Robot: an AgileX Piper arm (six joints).
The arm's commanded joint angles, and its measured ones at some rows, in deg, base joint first. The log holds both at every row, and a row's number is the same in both.
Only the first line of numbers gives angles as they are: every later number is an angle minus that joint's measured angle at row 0.
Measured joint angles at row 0:
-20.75 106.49 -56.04 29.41 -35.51 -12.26
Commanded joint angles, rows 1 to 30:
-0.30 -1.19 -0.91 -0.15 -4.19 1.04
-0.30 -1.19 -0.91 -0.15 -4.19 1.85
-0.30 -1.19 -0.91 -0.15 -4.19 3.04
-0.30 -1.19 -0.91 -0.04 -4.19 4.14
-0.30 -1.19 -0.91 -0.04 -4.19 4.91
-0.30 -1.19 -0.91 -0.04 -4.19 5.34
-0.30 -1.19 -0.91 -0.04 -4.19 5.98
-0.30 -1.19 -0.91 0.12 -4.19 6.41
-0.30 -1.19 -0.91 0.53 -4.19 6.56
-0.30 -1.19 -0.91 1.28 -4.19 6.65
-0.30 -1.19 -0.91 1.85 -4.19 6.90
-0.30 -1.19 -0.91 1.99 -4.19 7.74
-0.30 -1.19 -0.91 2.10 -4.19 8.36
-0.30 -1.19 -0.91 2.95 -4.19 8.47
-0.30 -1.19 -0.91 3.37 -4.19 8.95
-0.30 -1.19 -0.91 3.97 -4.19 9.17
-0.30 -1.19 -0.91 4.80 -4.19 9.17
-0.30 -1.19 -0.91 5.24 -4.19 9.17
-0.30 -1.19 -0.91 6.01 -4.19 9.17
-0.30 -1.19 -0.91 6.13 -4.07 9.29
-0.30 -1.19 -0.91 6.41 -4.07 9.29
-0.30 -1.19 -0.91 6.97 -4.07 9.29
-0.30 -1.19 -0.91 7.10 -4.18 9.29
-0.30 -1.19 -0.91 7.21 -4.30 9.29
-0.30 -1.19 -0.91 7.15 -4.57 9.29
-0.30 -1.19 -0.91 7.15 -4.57 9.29
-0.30 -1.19 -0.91 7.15 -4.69 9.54
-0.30 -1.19 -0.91 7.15 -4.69 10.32
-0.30 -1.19 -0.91 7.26 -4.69 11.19
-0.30 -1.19 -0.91 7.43 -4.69 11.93
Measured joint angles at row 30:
-0.09 0.00 0.00 7.93 0.00 9.50
